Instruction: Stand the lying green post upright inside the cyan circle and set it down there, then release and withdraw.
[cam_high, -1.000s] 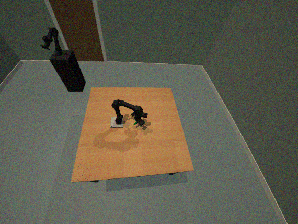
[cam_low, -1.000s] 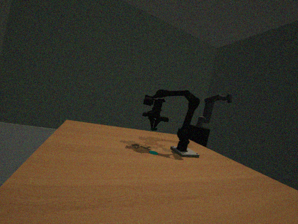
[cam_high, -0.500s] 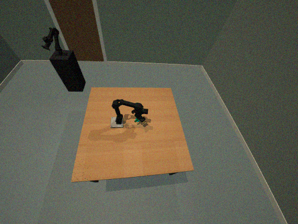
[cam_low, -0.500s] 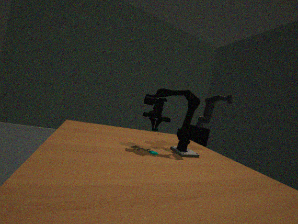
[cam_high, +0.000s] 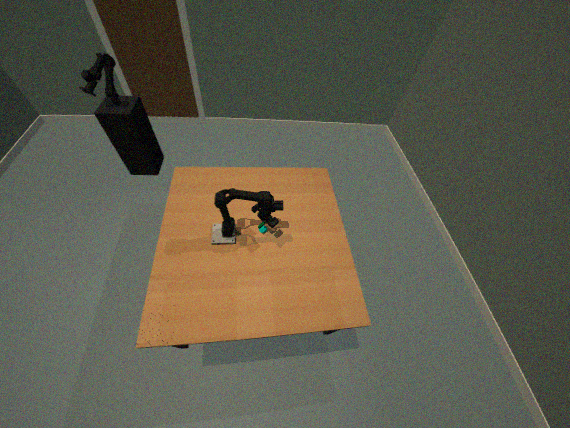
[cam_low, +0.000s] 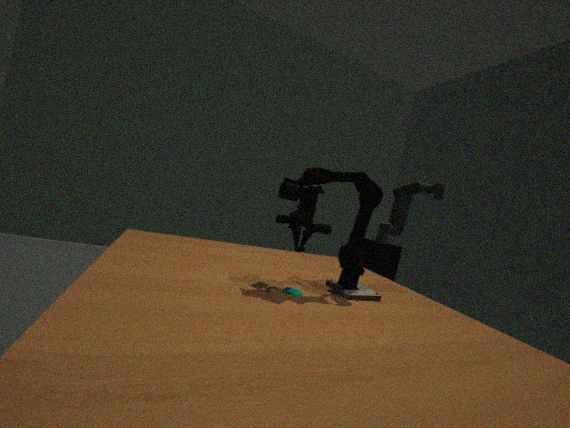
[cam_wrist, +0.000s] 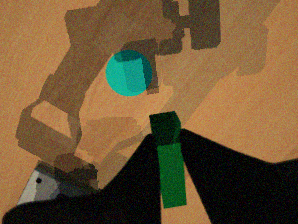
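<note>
Now: the cyan circle 30 mm to the left of my gripper tip and 140 mm below it. Round my gripper tip: green post (10 mm behind, 10 mm to the right).
</note>
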